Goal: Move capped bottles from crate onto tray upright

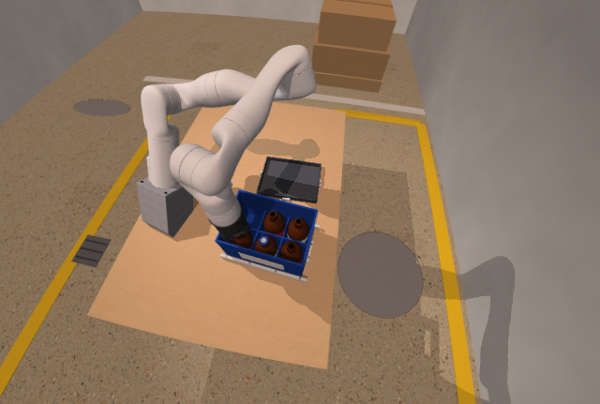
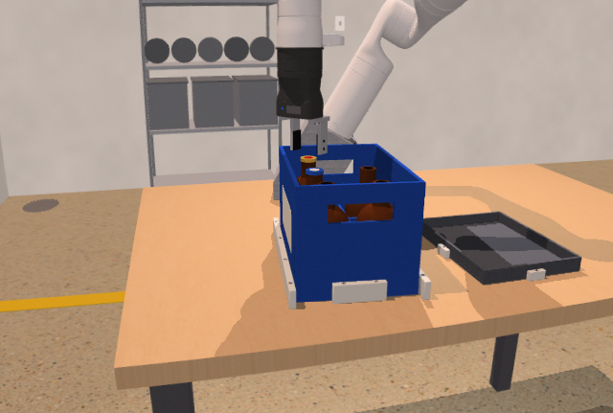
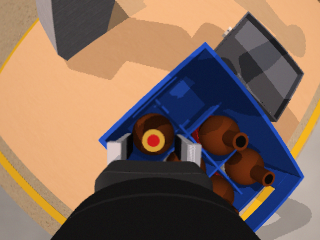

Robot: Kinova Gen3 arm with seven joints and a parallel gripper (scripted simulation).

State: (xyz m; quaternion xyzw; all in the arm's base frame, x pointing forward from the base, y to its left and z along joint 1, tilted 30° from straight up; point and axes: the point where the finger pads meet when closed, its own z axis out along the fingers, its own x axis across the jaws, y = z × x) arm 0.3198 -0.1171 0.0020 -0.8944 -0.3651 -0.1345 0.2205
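Right now my hand is 9 cm short of the blue crate, 5 cm to the right of it and 11 cm above it. Also, from my hand: dark tray (7 cm ahead, 33 cm to the left, 18 cm below).
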